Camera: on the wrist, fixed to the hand. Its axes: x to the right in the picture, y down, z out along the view.
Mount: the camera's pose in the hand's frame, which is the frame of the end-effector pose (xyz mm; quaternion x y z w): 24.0 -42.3 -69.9 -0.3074 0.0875 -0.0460 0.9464
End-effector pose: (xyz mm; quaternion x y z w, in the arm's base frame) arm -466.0 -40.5 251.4 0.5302 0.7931 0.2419 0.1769
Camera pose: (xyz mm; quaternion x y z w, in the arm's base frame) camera -544.5 -45.5 284.0 0.3898 0.7161 0.5110 0.2722
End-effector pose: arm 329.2 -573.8 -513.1 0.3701 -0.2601 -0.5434 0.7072
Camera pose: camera 365.2 -585.8 -589.3 0.1924 -0.0002 -0.5944 0.7808
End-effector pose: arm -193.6 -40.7 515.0 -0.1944 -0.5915 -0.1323 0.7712
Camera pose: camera -145.4 -109.6 528.5 -0.3823 -0.4606 -0.3595 0.7158
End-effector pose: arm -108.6 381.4 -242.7 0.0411 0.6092 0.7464 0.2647
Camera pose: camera -141.4 335.0 -306.1 -0.1358 0.3722 0.8851 0.2442
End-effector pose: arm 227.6 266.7 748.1 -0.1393 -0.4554 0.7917 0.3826
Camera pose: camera 271.6 339.6 748.0 -0.2978 -0.6473 0.5795 0.3956
